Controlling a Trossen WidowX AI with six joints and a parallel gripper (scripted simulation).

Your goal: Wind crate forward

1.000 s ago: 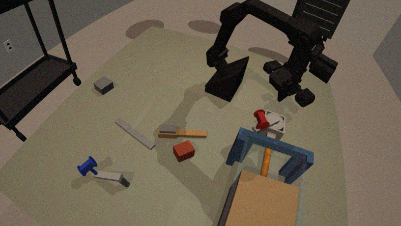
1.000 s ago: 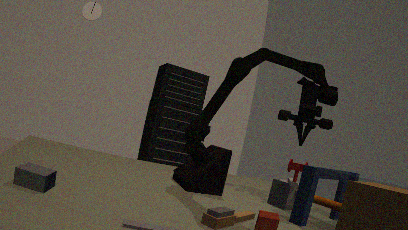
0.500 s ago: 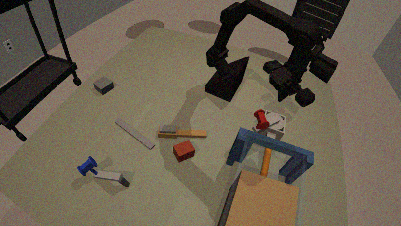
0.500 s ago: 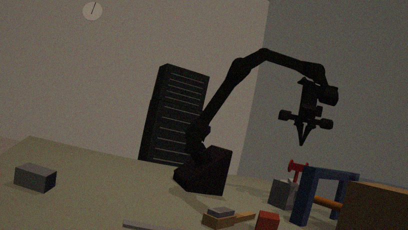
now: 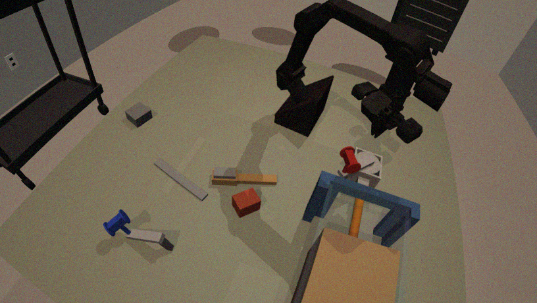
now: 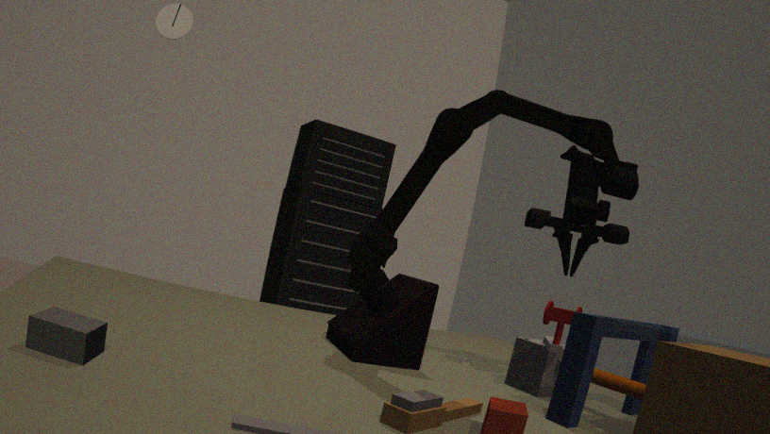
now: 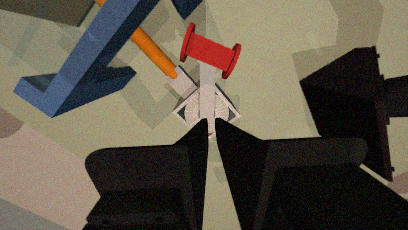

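Now: the red knob 80 mm below my gripper tip, 40 mm to the right of it and 40 mm ahead of it. Round my gripper tip: grey winch 180 mm below, 50 mm behind, 20 mm to the left; red-knobbed winch handle 110 mm below, 10 mm to the right, 10 mm ahead; wooden brush 300 mm to the right, 200 mm below, 100 mm ahead.
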